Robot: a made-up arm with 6 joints. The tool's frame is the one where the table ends. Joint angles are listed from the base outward.
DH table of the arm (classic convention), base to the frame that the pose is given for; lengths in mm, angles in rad. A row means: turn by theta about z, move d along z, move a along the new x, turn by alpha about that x. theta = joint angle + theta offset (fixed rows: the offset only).
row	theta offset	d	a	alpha
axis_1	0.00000	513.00	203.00	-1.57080
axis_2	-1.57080	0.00	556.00	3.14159
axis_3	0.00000	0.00	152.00	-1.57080
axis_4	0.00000	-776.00	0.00	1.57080
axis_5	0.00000	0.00	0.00	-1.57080
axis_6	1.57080	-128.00	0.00	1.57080
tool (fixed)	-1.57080	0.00	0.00	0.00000
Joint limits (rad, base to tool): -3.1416..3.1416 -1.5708..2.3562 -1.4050..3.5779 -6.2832..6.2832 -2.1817..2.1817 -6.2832..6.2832
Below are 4 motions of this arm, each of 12 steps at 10 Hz.
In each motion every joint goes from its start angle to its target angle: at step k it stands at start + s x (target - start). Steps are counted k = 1, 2, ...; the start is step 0. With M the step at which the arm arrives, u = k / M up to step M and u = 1 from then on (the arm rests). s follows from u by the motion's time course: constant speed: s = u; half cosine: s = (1 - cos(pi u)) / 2; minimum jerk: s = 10 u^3 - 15 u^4 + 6 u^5.
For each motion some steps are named. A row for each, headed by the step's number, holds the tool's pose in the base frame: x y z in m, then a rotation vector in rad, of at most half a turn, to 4 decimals.
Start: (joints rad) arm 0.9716 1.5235 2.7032 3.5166 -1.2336 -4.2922
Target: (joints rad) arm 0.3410 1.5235 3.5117 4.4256 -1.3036 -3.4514
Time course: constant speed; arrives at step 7
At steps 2, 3, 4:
2: 0.3997 0.5072 1.3846 0.4476 -2.4074 1.3813
3: 0.3694 0.4226 1.3639 0.0973 -2.5733 1.1037
4: 0.3323 0.3495 1.3345 -0.2532 -2.6942 0.8024

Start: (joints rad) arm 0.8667 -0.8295 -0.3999 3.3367 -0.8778 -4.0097
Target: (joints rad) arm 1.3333 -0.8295 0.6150 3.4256 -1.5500 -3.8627
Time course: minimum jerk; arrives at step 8
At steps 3, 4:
3: 0.1207 0.2307 1.6324 1.1909 -1.3713 1.4833
4: 0.0030 0.0686 1.7088 1.3246 -1.7729 1.5237

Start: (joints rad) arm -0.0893 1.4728 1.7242 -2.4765 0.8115 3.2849
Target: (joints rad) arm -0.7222 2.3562 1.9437 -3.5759 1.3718 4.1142
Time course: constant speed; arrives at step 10
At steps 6, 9, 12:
6: 1.3669 -0.6934 0.1938 -0.2453 1.3314 0.0168
9: 1.1322 -0.8268 -0.0856 0.1169 1.4048 0.3209
12: 1.0445 -0.8498 -0.1664 0.2430 1.3711 0.4191

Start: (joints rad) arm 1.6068 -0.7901 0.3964 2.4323 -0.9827 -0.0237
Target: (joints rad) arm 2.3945 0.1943 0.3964 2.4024 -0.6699 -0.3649
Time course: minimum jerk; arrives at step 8
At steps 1, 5, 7, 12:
1: 0.0725 -0.0663 1.7817 -0.5744 -0.7425 -0.6619
5: -0.4281 0.7194 1.6568 -0.6892 -1.4277 0.3390
7: -0.7686 0.8044 1.4557 -0.6854 -1.6629 0.7258
12: -0.7901 0.8048 1.4409 -0.6849 -1.6771 0.7497

